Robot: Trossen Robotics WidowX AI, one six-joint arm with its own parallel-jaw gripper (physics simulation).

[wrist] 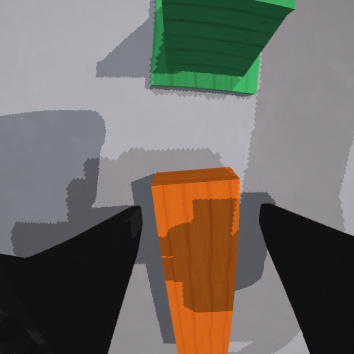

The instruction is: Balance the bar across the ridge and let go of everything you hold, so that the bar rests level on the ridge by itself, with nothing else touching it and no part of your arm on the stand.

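Places are measured from the arm's base along level axes (x ahead, y left, z up), in millimetres.
Pixels of known places: gripper, fingertip midpoint: (200, 213).
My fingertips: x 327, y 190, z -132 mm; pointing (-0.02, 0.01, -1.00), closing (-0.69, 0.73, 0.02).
Note:
Behind a point stands the place of what it marks.
The orange bar (210, 260) {y 202, x 336, z -116 mm} lies on the grey surface in the lower middle of the wrist view, its long side running away from the camera and its near end cut off by the frame. My gripper (200, 213) {y 190, x 327, z -132 mm} is open, with one black finger on each side of the bar and a gap on both sides. The fingers' shadows fall on and around the bar. The green stand (205, 80) {y 150, x 283, z -128 mm} is at the top of the view, beyond the bar's far end and apart from it. The stand's upper part is cut off by the frame, so its ridge is mostly hidden.
Grey surface (200, 120) {y 160, x 296, z -132 mm} shows between the bar and the stand. Dark shadows lie on the surface left and right of the bar.

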